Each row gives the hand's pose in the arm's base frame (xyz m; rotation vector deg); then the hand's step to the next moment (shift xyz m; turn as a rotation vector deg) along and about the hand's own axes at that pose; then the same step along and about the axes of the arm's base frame.
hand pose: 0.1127 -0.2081 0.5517 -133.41 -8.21 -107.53
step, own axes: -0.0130 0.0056 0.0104 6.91 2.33 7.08
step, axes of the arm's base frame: 0.0082 -0.0035 -0.0152 8.68 -1.19 5.15
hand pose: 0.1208 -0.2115 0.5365 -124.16 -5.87 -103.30
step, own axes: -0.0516 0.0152 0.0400 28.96 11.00 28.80
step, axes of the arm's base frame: 0.0313 0.0047 -0.0591 35.87 -6.39 21.48
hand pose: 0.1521 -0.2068 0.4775 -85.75 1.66 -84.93
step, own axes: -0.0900 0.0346 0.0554 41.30 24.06 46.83
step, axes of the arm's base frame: 0.0402 0.0712 -0.0754 60.52 -9.95 26.76
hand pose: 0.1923 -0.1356 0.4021 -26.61 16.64 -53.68
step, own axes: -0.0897 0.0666 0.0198 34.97 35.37 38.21
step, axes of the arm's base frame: 0.0047 0.1126 -0.0127 61.15 -1.22 13.89
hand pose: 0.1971 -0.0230 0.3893 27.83 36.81 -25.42
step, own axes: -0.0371 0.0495 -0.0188 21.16 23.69 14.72
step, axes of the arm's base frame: -0.0089 0.0588 0.0254 34.39 5.73 3.20
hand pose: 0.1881 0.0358 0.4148 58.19 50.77 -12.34
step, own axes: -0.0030 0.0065 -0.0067 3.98 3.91 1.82
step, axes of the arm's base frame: -0.0021 0.0082 0.0049 5.66 1.55 0.04
